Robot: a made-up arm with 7 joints.
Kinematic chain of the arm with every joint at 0, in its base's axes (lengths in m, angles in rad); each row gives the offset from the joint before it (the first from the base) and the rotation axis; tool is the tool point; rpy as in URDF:
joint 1: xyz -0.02 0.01 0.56 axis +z
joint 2: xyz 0 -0.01 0.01 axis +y
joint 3: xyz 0 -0.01 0.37 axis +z
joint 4: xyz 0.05 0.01 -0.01 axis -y
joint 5: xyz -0.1 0 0.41 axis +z
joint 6: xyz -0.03 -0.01 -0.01 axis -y
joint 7: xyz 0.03 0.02 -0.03 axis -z
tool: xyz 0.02 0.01 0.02 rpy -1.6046 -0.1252 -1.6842
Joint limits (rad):
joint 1: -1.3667..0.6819
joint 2: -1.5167..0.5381
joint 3: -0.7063..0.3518
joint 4: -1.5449..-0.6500
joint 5: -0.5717..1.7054
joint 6: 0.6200..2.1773
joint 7: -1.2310..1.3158
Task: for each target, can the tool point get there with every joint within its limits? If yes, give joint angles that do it. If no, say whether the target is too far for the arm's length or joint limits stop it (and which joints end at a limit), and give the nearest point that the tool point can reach.
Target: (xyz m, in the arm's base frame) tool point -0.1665 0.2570 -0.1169
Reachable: no: joint limits stop it (at a limit: joint 2, joint 3, joint 4, joint 5, joint 6, joint 7) | nearest point -0.4119 0.6708 0.7595 | short by 1.000 m
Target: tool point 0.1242 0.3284 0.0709
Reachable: no: joint limits stop it (at a limit: joint 1, joint 2, joint 4, joint 5, joint 6) | nearest point 0.3717 0.4945 0.7253 | short by 0.719 m
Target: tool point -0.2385 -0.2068 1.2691
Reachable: yes | joints 0.2487 -0.8869 -0.4293 -1.1181 0.3718 1.0734 -0.1382
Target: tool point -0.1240 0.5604 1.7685
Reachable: no: too far | nearest point -0.0928 0.3554 1.3255 | short by 0.489 m
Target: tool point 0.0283 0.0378 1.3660
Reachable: yes | joints -1.0753 -0.3757 0.1185 -0.8397 -0.0202 1.5447 -0.6922
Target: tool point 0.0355 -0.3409 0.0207
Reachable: no: joint limits stop it (at a limit: joint 1, joint 2, joint 4, joint 5, joint 6) | nearest point 0.0907 -0.6110 0.7128 | short by 0.745 m
